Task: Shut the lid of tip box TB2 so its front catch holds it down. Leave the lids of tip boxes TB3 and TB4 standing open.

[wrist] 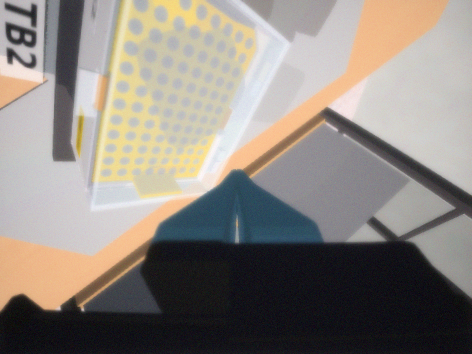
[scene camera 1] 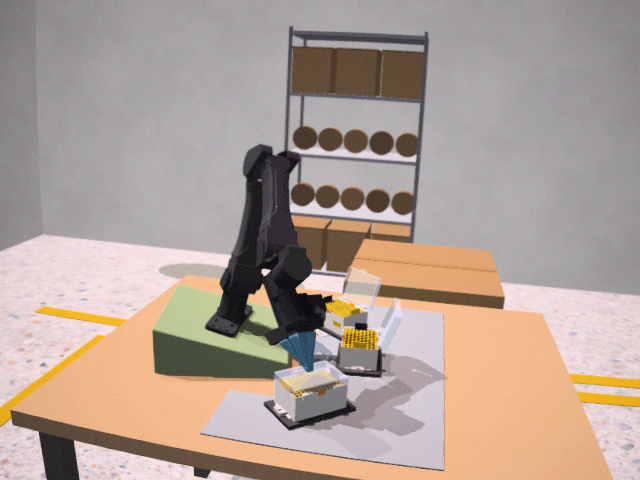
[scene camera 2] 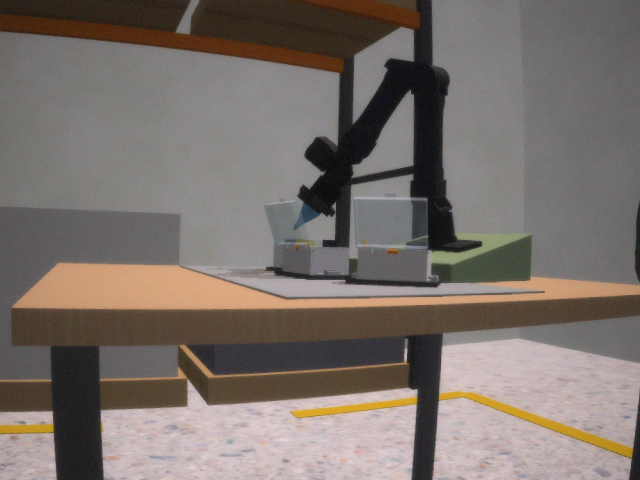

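Seen in the pictures: gripper, fingertip midpoint: [wrist: 236,177] [scene camera 1: 310,371] [scene camera 2: 294,229]; arm's base, link origin: [scene camera 1: 229,318] [scene camera 2: 442,246].
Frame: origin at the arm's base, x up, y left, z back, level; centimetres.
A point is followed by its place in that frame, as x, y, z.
Note:
Tip box TB2 [scene camera 1: 323,404] @[-4.0, -28.3, -26.9] stands at the front of the mat; its label [wrist: 20,37] @[-6.8, -20.1, -19.5] shows in the wrist view. Its clear lid [scene camera 1: 316,381] @[0.8, -27.9, -25.2] [wrist: 170,95] @[0.8, -23.1, -23.7] lies down over the yellow rack. I cannot tell whether the front catch holds it. My gripper [scene camera 1: 309,369] @[3.2, -28.7, -24.1] [scene camera 2: 295,227] @[3.2, -28.7, -24.1] [wrist: 236,177] @[3.2, -28.7, -24.1] is shut and empty, its tips at or just above the lid in scene camera 1; contact is unclear. The middle box [scene camera 1: 360,358] @[-3.4, -7.4, -32.7] [scene camera 2: 310,260] @[-3.5, 4.7, -36.1] has its lid [scene camera 1: 392,325] @[5.3, -7.1, -39.2] [scene camera 2: 284,219] @[4.1, 0.5, -39.8] open, and the back box [scene camera 1: 347,324] @[-3.1, 11.2, -28.1] [scene camera 2: 392,268] @[-4.1, 20.5, -28.5] has its lid [scene camera 1: 363,286] @[3.6, 22.6, -31.0] [scene camera 2: 391,222] @[3.5, 23.0, -30.8] open. Which is TB3 or TB4 is unreadable.
A green wedge [scene camera 1: 222,356] @[-2.2, -16.0, -2.9] [scene camera 2: 491,258] @[-2.3, 14.6, 1.3] under the arm's base stands left of the boxes in scene camera 1. The grey mat [scene camera 1: 413,449] @[-7.0, -36.3, -44.7] lies on the wooden table [scene camera 1: 506,387] @[-7.3, -8.2, -66.5]. A shelf rack [scene camera 1: 420,129] stands behind.

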